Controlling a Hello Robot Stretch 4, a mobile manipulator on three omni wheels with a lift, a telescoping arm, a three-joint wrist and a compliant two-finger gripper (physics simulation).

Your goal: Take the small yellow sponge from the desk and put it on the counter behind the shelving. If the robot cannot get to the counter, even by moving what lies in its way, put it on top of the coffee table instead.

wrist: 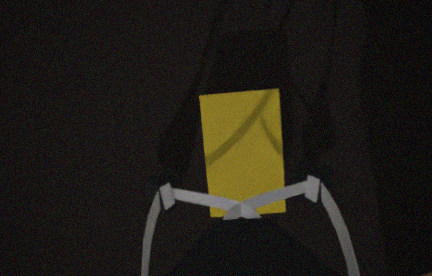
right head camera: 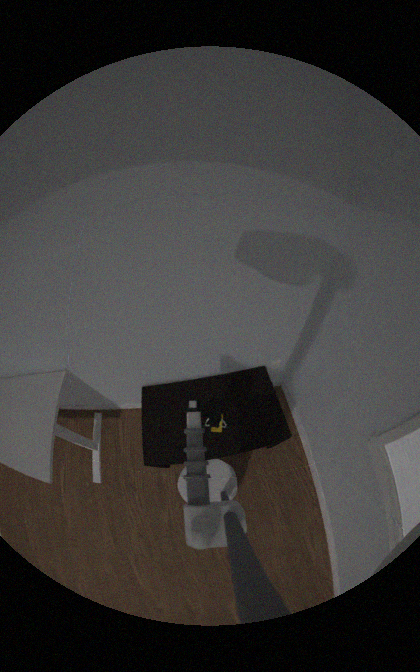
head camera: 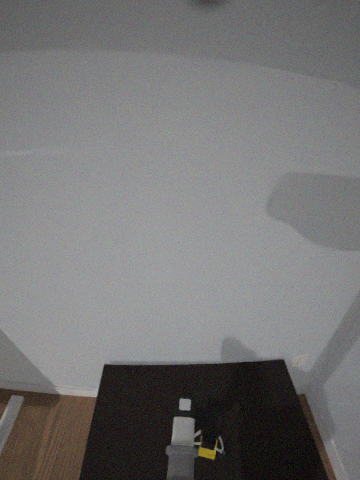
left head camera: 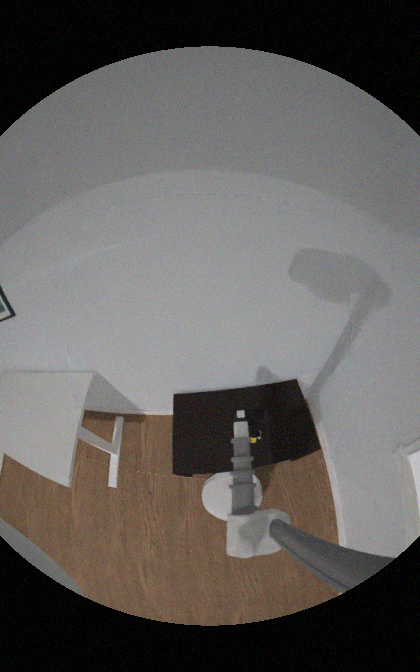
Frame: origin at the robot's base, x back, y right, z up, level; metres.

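Seen in the pictures: gripper, between the fingertips: (wrist: 237, 178) (head camera: 205, 451).
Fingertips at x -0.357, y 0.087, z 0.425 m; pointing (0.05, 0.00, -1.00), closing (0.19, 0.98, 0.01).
Observation:
A point is followed by its place in that frame.
The small yellow sponge (wrist: 242, 148) @[z 0.468, x -0.392, y 0.098 m] (head camera: 207, 453) @[z 0.467, x -0.340, y 0.092 m] (left head camera: 253, 440) (right head camera: 217, 429) lies flat on the dark brown coffee table (head camera: 129, 411) @[z 0.423, x -0.476, y -0.233 m] (left head camera: 200, 440) (right head camera: 165, 435) (wrist: 69, 123) @[z 0.423, x -0.452, y -0.065 m], towards its near right part. My gripper (wrist: 240, 191) @[z 0.425, x -0.357, y 0.087 m] (head camera: 208, 446) @[z 0.425, x -0.357, y 0.087 m] hangs straight down over the sponge's near end. Its white fingertips stand wider than the sponge, one on each side, and do not touch its edges. The gripper is open and holds nothing.
The coffee table stands against a plain grey wall (head camera: 171, 214) @[z 1.212, x -0.742, y -0.072 m]. A white desk (left head camera: 35, 415) (right head camera: 25, 420) stands to the left on the wooden floor (left head camera: 150, 540). A white unit (right head camera: 405, 475) shows at the far right edge.

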